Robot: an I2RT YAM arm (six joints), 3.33 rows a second.
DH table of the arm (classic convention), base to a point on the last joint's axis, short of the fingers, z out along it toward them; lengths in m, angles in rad. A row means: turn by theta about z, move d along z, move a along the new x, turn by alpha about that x. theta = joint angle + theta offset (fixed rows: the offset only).
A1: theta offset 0; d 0.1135; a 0.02; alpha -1.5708
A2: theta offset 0; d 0; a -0.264; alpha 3.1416
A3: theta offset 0.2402; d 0; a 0.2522; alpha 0
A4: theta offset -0.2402; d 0; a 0.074; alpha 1.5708
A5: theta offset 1.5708; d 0; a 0; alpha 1.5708
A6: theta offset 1.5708; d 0.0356; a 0; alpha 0
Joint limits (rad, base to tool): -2.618..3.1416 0..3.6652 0..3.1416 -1.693..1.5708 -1.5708..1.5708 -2.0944..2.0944
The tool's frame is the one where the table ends.
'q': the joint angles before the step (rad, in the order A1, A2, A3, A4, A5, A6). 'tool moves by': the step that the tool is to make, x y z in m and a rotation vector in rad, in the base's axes. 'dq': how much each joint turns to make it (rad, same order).
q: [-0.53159 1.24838 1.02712 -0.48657 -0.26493 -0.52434]
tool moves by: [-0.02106 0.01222 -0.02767 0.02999 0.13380 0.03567]
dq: [0.00001 -0.05343 -0.09957 -0.09920 0.00419 -0.05683]
